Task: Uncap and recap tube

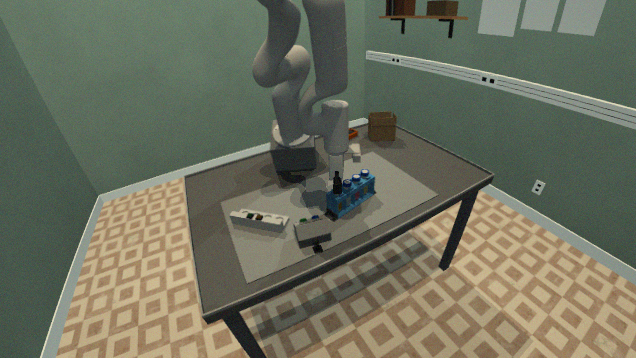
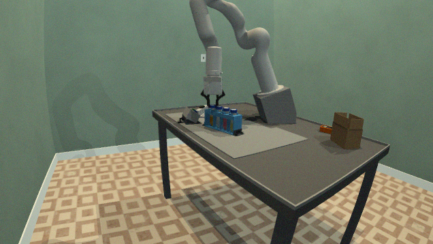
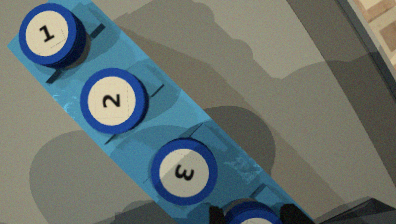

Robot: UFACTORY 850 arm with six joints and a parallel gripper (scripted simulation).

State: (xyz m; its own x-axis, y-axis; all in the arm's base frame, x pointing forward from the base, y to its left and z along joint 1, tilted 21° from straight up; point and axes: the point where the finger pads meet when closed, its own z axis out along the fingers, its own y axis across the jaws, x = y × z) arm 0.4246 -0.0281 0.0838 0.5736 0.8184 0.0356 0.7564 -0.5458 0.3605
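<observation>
My gripper is now 1 cm above the blue cap marked 4. Round my hand: blue key 12 cm to the right, 6 cm below, 3 cm ahead; then green key 17 cm to the right, 6 cm below, 2 cm ahead; then grey key housing 15 cm to the right, 8 cm below, 4 cm ahead.
</observation>
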